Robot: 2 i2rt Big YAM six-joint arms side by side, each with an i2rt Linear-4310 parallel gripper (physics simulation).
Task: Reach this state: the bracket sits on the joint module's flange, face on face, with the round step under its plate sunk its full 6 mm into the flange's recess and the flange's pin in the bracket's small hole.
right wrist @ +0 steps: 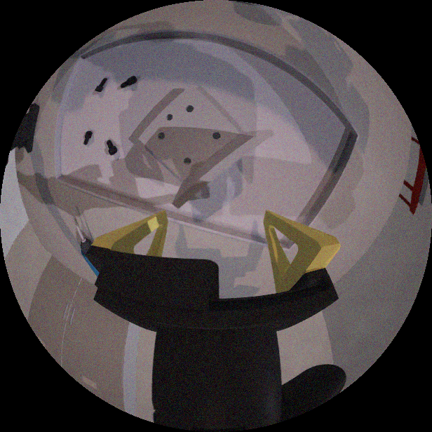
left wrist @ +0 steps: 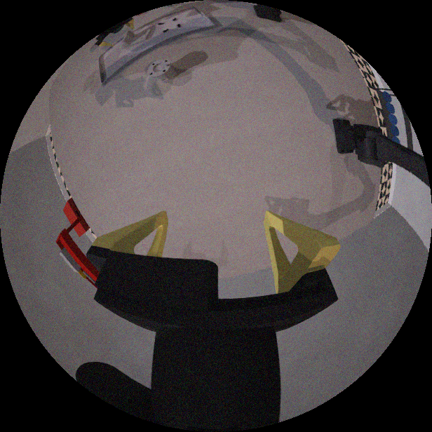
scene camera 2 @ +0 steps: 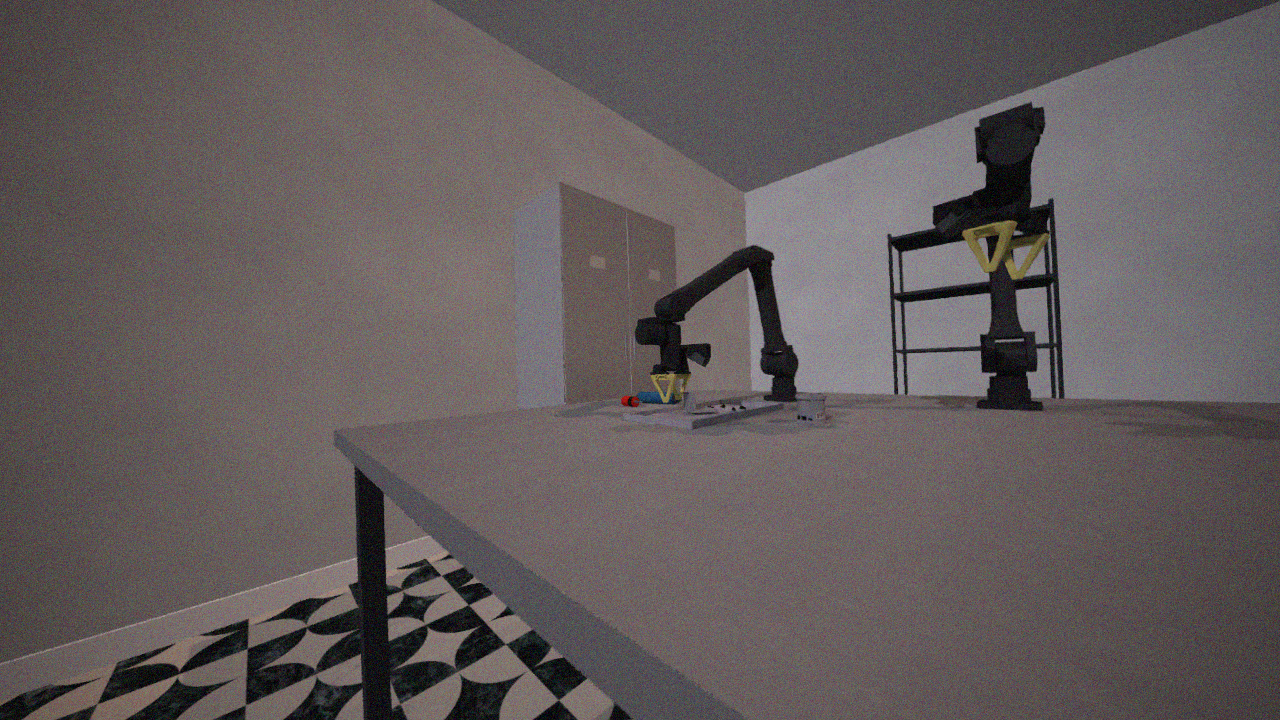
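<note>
The grey bracket lies in the shallow tray; holes show in its plate in the right wrist view, and shadow blurs its side walls. The round joint module stands on the table beside the tray, apart from the bracket, with its flange and dark holes facing up. The pin and recess are too small to tell. My right gripper is open and empty, low over the tray near the bracket. My left gripper is open and empty, high above the table.
Several black screws lie in the tray at the left of the right wrist view. A red piece and a blue cylinder lie behind the tray. A cabinet and a shelf rack stand beyond the table.
</note>
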